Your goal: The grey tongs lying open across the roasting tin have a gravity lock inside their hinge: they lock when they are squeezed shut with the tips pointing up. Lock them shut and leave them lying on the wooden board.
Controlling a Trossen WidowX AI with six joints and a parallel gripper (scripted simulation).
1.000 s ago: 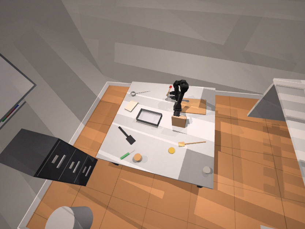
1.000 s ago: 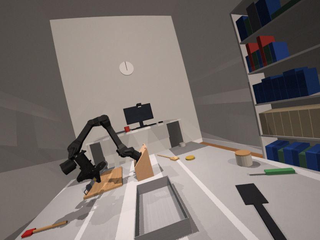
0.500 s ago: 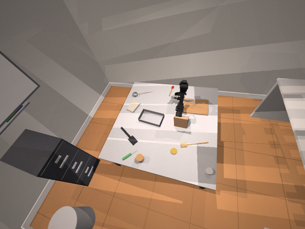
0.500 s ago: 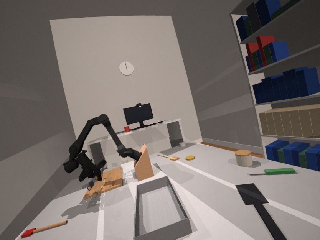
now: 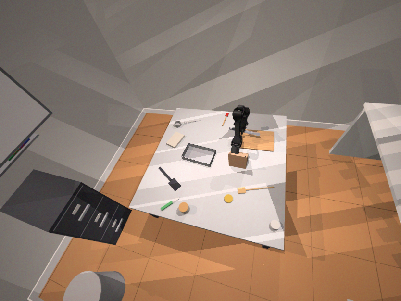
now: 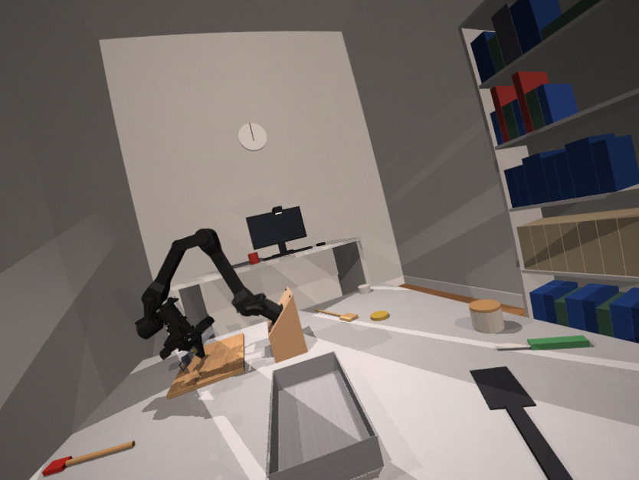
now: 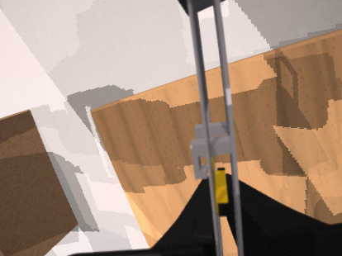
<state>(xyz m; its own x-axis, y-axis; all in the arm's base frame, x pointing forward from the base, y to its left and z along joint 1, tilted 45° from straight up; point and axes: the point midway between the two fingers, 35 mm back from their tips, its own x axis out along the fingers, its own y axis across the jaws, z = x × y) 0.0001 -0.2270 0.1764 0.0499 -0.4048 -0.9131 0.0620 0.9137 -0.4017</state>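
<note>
Now: gripper tip 13 cm past the wooden board, 7 cm above it and 2 cm to the left of it. The rest, counted from my gripper tip: red spatula 25 cm to the right, 24 cm ahead, 7 cm below; then roasting tin 36 cm ahead, 31 cm to the left, 5 cm below; then yellow disc 64 cm to the left, 7 cm below, 4 cm behind.
</note>
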